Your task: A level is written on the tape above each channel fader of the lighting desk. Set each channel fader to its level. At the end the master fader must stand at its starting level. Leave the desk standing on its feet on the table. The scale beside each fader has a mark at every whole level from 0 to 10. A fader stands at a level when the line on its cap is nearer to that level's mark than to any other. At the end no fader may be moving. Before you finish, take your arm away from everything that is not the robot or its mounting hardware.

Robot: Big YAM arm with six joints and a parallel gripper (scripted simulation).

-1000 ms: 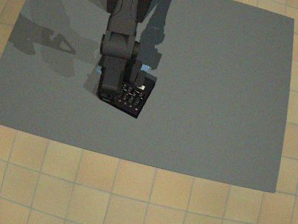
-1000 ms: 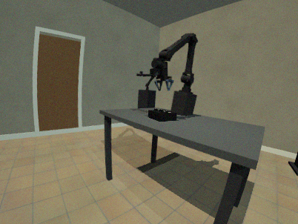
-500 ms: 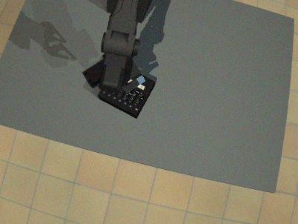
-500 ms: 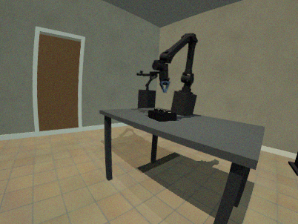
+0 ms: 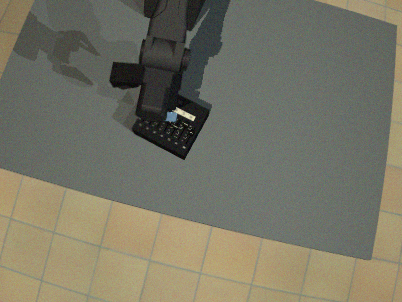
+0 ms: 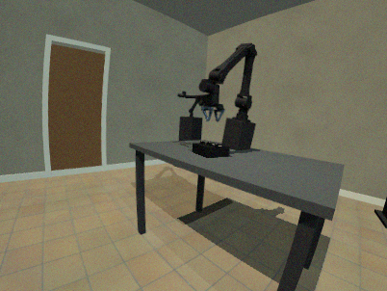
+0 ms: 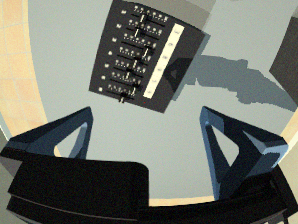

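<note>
Right now my hand is 13 cm above the fader cap 1 and 7 cm to the left of it. Also, from my hand: master fader cap: 13 cm below, 6 cm to the left, 4 cm ahead; fader cap 4: 13 cm below, 1 cm ahead; fader cap 5: 13 cm below, 3 cm ahead, 2 cm to the left.
</note>
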